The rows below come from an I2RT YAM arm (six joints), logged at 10 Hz.
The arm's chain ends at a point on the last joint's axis. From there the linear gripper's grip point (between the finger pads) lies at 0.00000 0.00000 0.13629 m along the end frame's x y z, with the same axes.
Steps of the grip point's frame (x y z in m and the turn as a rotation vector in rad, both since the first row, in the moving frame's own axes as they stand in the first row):
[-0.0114, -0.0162, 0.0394, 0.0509, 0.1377, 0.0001]
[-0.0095, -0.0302, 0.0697, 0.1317, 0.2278, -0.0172]
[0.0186, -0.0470, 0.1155, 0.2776, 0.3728, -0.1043]
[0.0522, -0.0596, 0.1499, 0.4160, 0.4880, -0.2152]
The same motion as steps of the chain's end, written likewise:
[-0.0301, -0.0093, 0.0409, 0.0509, 0.1377, 0.0001]
[-0.0400, -0.0122, 0.0744, 0.1317, 0.2278, -0.0172]
[-0.0284, -0.0080, 0.1299, 0.2776, 0.3728, -0.1043]
[-0.0035, -0.0002, 0.1769, 0.4160, 0.4880, -0.2152]

